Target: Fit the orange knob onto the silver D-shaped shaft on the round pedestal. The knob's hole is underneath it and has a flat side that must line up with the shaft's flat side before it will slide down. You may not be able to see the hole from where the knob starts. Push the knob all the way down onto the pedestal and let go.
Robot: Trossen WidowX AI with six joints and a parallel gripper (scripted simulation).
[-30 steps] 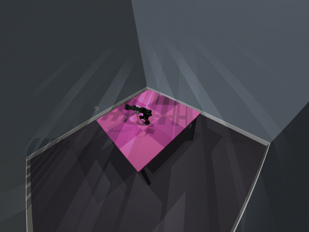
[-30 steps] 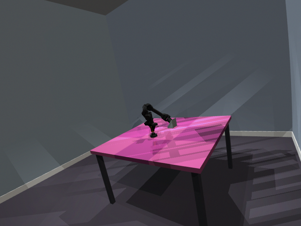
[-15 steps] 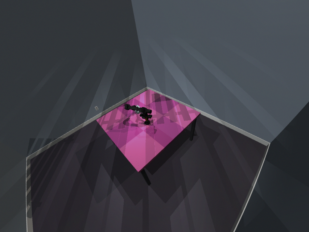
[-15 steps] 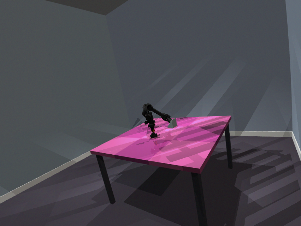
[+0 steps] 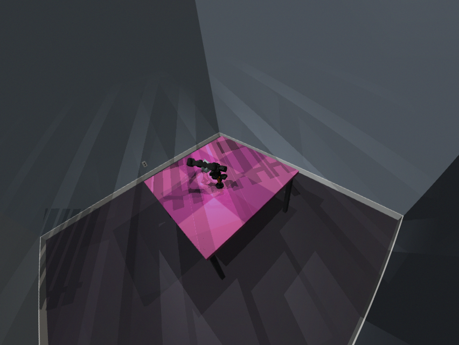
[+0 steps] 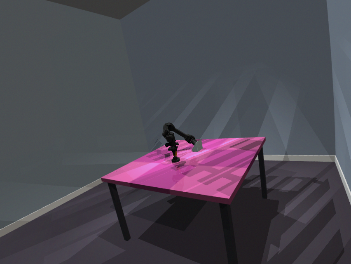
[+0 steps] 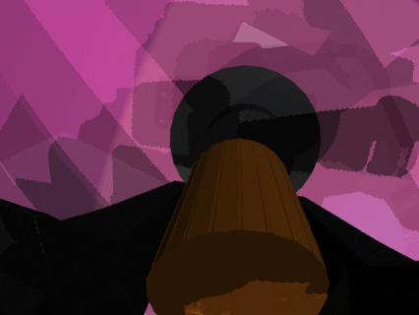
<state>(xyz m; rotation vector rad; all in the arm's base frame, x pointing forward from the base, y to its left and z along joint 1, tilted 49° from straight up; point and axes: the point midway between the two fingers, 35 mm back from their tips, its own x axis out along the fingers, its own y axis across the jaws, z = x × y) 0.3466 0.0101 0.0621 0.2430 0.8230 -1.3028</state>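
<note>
The round black pedestal lies 1 cm to the right of my gripper tip and 4 cm below it. From my gripper tip the other things lie so: orange knob: 3 cm above.
</note>
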